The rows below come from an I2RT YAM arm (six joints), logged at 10 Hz.
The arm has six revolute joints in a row. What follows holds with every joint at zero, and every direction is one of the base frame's.
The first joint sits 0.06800 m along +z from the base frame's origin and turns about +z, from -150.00 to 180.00 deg.
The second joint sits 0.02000 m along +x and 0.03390 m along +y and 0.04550 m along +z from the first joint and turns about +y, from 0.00 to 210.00 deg.
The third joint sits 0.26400 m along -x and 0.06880 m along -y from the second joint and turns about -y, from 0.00 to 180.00 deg.
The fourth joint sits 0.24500 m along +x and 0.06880 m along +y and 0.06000 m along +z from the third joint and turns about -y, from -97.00 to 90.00 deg.
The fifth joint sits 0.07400 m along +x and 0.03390 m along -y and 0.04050 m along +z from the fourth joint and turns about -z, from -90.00 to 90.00 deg.
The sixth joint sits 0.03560 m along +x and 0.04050 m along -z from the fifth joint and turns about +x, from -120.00 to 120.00 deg.
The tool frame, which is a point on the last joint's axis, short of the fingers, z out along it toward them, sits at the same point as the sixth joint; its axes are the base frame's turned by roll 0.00, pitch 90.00 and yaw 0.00 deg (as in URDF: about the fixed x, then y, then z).
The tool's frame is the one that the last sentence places.
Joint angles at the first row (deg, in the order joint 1, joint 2, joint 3, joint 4, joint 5, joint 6):
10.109, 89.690, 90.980, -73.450, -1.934, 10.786
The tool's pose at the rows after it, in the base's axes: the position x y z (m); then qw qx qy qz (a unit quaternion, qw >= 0):
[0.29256 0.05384 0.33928 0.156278 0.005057 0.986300 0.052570]
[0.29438 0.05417 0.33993 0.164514 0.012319 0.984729 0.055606]
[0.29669 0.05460 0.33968 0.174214 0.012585 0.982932 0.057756]
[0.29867 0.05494 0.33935 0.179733 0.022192 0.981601 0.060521]
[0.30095 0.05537 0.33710 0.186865 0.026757 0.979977 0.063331]
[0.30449 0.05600 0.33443 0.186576 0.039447 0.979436 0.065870]
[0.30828 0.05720 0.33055 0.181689 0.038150 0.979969 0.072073]
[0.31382 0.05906 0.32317 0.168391 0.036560 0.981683 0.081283]
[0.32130 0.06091 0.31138 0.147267 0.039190 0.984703 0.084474]
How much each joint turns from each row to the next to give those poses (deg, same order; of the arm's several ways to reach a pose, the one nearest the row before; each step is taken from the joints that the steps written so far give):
0.001, 0.000, 0.000, 0.961, -0.721, 0.351
-0.002, -0.001, -0.001, 1.028, -0.023, 0.873
0.001, 0.000, -0.240, 1.398, -0.021, 0.066
0.000, 0.110, -0.087, 0.918, 0.022, 1.137
-0.001, -0.001, -0.680, 1.575, -0.044, 0.567
0.000, 0.613, -0.021, 0.699, 0.000, 1.487
0.000, 0.832, 0.002, 0.437, -0.831, 0.000
0.001, 1.464, -0.001, 0.197, -1.377, 0.022
-0.001, 2.206, -0.023, -0.065, -0.830, 0.327

